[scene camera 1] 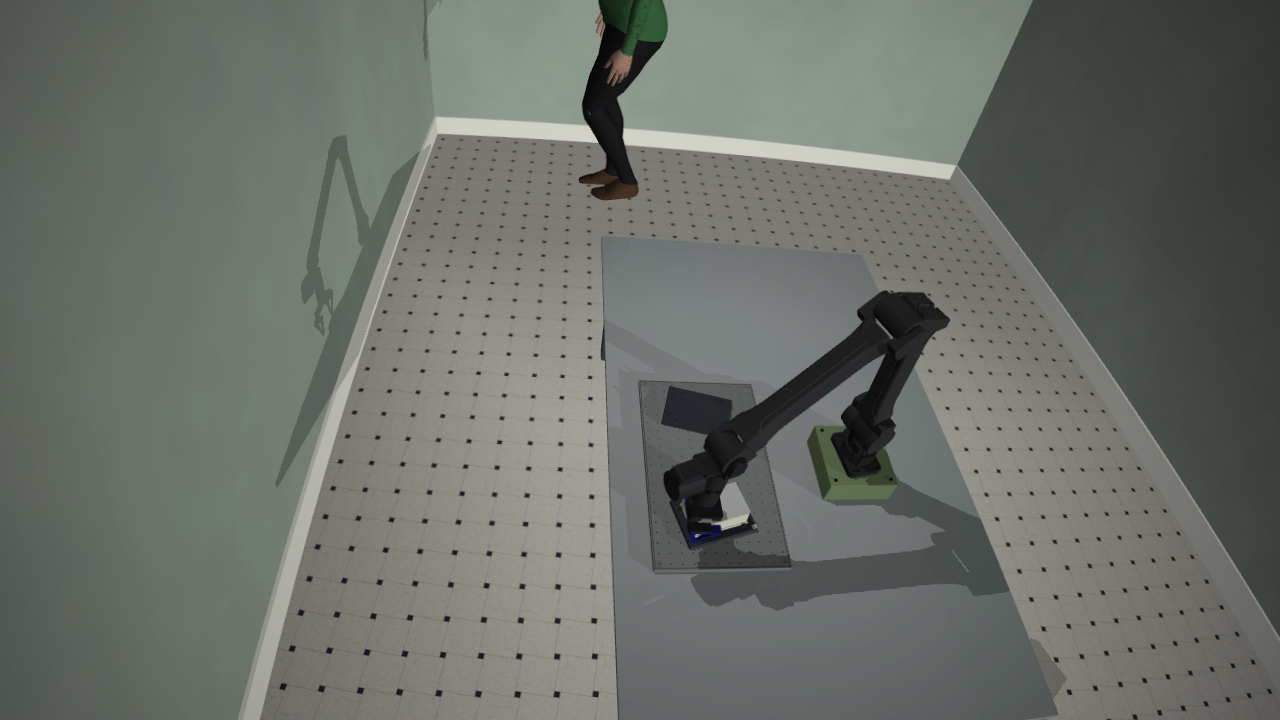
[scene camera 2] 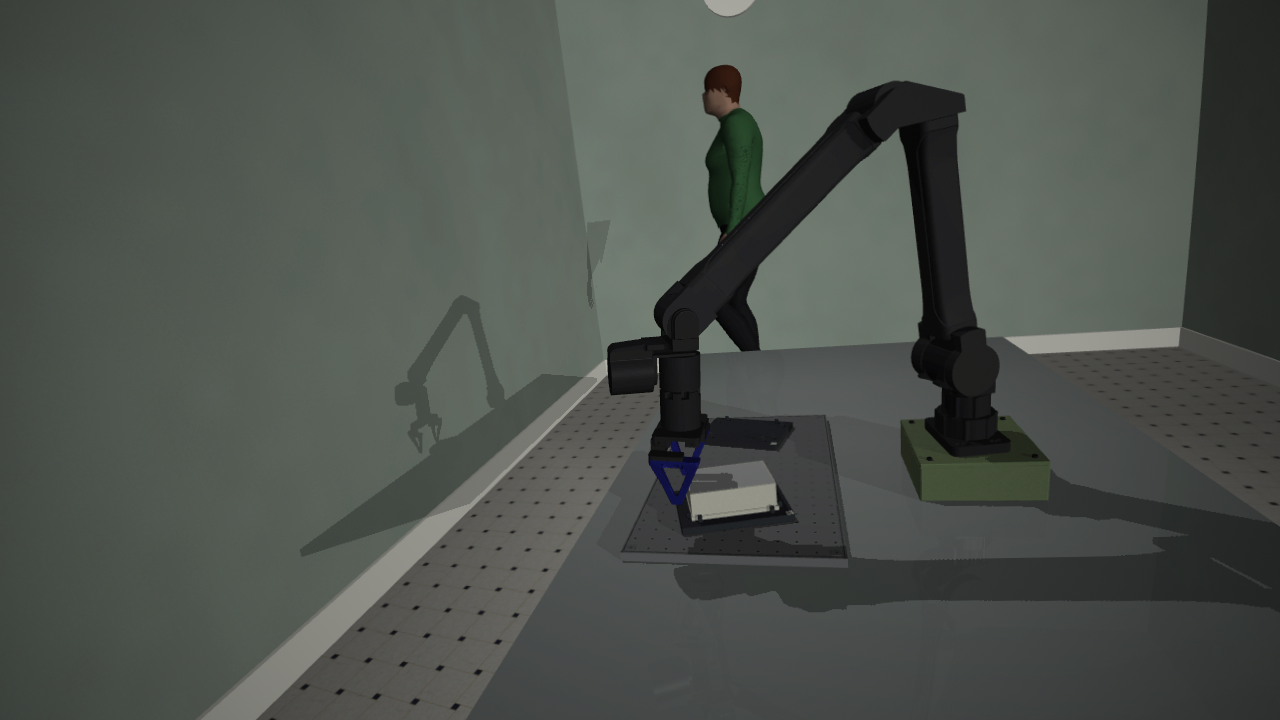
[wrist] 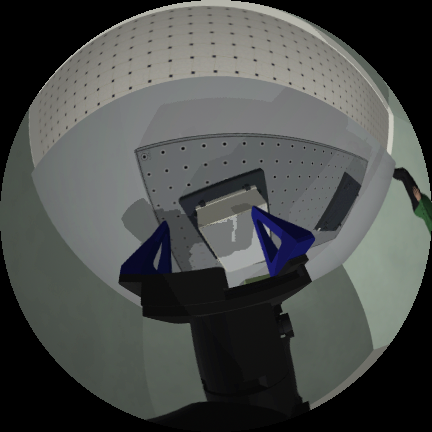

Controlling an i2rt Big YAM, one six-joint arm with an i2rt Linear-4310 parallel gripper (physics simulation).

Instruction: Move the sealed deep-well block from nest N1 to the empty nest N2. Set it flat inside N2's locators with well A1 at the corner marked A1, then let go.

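Seen in the pictures: gripper, fingertip midpoint: (scene camera 1: 691, 521) (scene camera 2: 682, 489) (wrist: 209, 216); arm's base, origin of the base link: (scene camera 1: 854, 454) (scene camera 2: 965, 438).
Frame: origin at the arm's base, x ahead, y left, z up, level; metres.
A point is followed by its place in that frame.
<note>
The sealed deep-well block (scene camera 1: 736, 507) {x 0.337, y 0.092, z 0.004 m} (scene camera 2: 733, 497) {x 0.372, y 0.119, z -0.010 m} (wrist: 225, 215) {x 0.438, y 0.093, z 0.000 m} is off-white and sits on the dark nest N1 (scene camera 2: 787, 516) {x 0.299, y 0.130, z -0.040 m} (wrist: 254, 179) {x 0.452, y 0.042, z -0.038 m}. The dark nest N2 (scene camera 1: 698, 409) {x 0.328, y -0.215, z -0.038 m} (scene camera 2: 750, 433) {x 0.320, y -0.192, z -0.038 m} (wrist: 340, 202) {x 0.350, y -0.194, z -0.038 m} holds no block and lies farther back on the same board. My gripper (scene camera 2: 677, 495) {x 0.445, y 0.110, z 0.004 m} (wrist: 209, 216) {x 0.445, y 0.110, z 0.004 m} points down with its blue fingers open and nothing between them. In scene camera 2 the fingers are low at the block's left end. In the wrist view one finger is left of the block and the other overlaps its right edge. The A1 marks are too small to read.
Both nests lie on a grey perforated board (scene camera 1: 660, 501) {x 0.482, y 0.022, z -0.050 m} (scene camera 2: 823, 501) {x 0.238, y 0.076, z -0.050 m} (wrist: 165, 167) {x 0.496, y 0.149, z -0.050 m} on the grey table (scene camera 1: 805, 662) {x 0.279, y 0.426, z -0.063 m} (scene camera 2: 805, 653) {x 0.318, y 0.374, z -0.063 m}. The arm stands on a green base block (scene camera 1: 854, 488) {x 0.031, y 0.081, z -0.015 m} (scene camera 2: 984, 481) {x 0.008, y 0.086, z -0.032 m} to the right. A person (scene camera 1: 617, 98) (scene camera 2: 735, 161) is beyond the table.
</note>
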